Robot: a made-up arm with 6 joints.
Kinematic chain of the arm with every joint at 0, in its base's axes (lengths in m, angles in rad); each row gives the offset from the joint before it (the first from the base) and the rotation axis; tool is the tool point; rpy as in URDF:
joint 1: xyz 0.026 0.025 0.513 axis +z
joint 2: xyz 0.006 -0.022 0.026 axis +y
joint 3: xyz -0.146 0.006 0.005 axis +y
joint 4: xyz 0.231 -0.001 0.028 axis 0.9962 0 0.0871
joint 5: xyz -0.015 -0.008 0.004 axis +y
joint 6: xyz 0.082 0.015 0.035 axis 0.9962 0 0.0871
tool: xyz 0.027 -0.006 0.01 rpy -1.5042 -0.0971 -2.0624
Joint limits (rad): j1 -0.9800..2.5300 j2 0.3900..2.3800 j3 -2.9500..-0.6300 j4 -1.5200..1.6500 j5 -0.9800..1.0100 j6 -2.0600..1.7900
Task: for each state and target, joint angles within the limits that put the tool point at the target. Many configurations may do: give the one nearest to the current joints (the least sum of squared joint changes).
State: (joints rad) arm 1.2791 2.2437 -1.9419 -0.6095 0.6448 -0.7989
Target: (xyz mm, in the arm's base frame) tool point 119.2 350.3 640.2
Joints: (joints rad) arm 1.4255 1.6588 -1.6143 -0.5291 1.0100 -0.8161
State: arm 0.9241 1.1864 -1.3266 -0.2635 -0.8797 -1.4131
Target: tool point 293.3 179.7 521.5
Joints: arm 0.4854 1.8081 -0.8372 -0.1593 -0.6189 -1.4182
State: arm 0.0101 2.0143 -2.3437 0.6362 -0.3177 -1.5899
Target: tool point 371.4 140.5 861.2
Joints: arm 0.3823 2.3036 -2.8077 0.6513 0.1151 -1.5040
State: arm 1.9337 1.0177 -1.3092 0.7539 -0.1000 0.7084
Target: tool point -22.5 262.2 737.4
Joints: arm 1.9645 0.8824 -0.9446 0.7777 -0.0384 0.7224
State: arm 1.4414 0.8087 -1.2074 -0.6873 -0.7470 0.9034
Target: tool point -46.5 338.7 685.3
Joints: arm 1.6872 1.5522 -1.2281 -0.7077 -0.5062 0.9115
